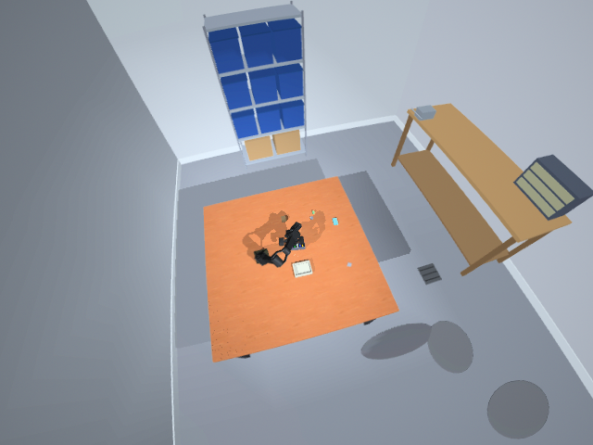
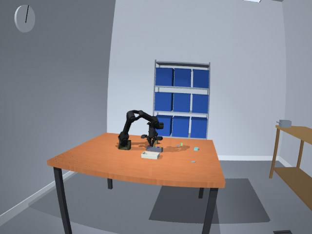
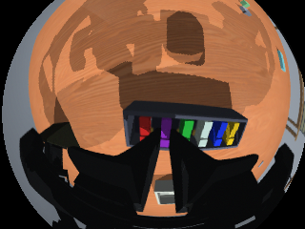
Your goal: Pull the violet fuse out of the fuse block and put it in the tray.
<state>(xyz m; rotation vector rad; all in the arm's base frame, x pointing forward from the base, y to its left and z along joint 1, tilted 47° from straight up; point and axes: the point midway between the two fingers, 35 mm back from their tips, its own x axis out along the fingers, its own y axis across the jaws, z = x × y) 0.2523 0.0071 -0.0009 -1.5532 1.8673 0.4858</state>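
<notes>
The white tray lies 20 cm to the right of my gripper tip, 3 cm below it and 2 cm ahead of it. From my gripper tip the other things lie so: violet fuse: 1 cm below.
</notes>
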